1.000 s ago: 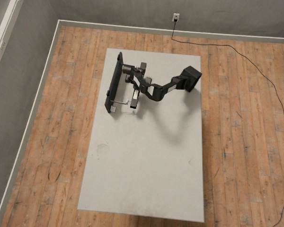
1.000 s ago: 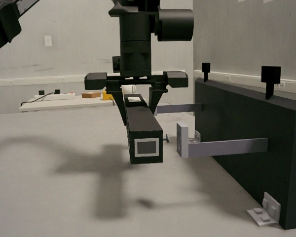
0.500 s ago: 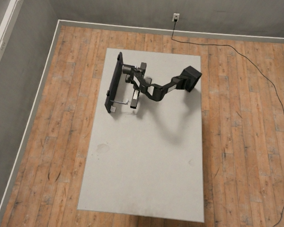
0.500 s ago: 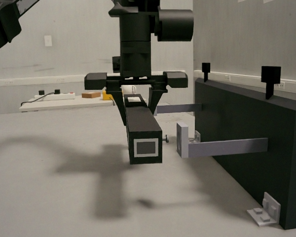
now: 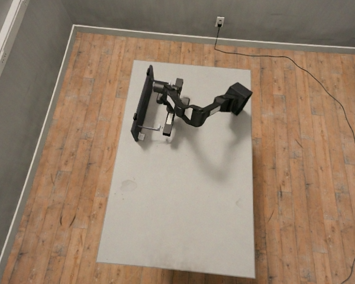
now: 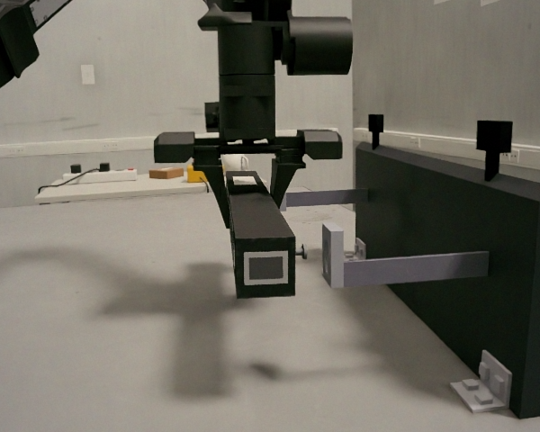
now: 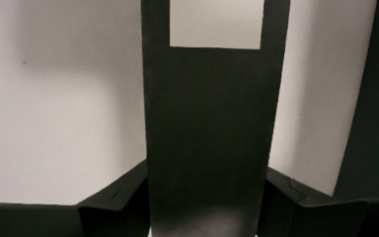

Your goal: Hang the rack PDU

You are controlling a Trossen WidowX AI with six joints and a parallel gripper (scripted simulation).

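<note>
Right now my hand is 1 cm short of the rack PDU, 2 cm to the left of it and 1 cm above it. From my hand the other things lie so: backboard: 18 cm ahead, 4 cm to the left, 6 cm below.
</note>
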